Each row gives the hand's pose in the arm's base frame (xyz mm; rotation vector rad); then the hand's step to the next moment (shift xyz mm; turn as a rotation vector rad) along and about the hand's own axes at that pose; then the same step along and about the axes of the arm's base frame.
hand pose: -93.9 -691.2 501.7 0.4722 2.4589 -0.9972
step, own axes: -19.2 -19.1 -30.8 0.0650 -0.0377 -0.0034
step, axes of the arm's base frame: -1.0 6.3 40.5 -0.0732 -0.0139 -0.0101
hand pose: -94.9 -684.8 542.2 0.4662 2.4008 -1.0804
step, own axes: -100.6 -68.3 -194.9 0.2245 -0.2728 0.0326
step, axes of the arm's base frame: -1.6 94.4 209.4 -0.3091 -0.1721 0.0260
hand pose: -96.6 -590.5 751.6 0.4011 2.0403 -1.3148
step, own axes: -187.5 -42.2 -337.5 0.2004 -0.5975 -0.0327
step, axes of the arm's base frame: -11.6 299.7 246.7 -0.5029 -0.2563 0.2822
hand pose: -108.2 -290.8 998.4 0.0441 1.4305 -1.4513
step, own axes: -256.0 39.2 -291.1 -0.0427 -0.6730 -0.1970
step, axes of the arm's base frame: -34.9 384.1 55.5 -0.5424 -0.0048 0.4465
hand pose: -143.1 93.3 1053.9 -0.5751 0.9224 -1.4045
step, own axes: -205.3 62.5 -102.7 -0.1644 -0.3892 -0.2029
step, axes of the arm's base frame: -32.2 226.3 -66.0 -0.3755 0.1495 0.2373
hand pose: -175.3 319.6 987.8 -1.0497 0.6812 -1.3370
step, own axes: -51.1 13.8 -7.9 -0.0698 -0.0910 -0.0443
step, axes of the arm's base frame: -8.9 46.9 -24.1 -0.0899 0.0662 0.0515
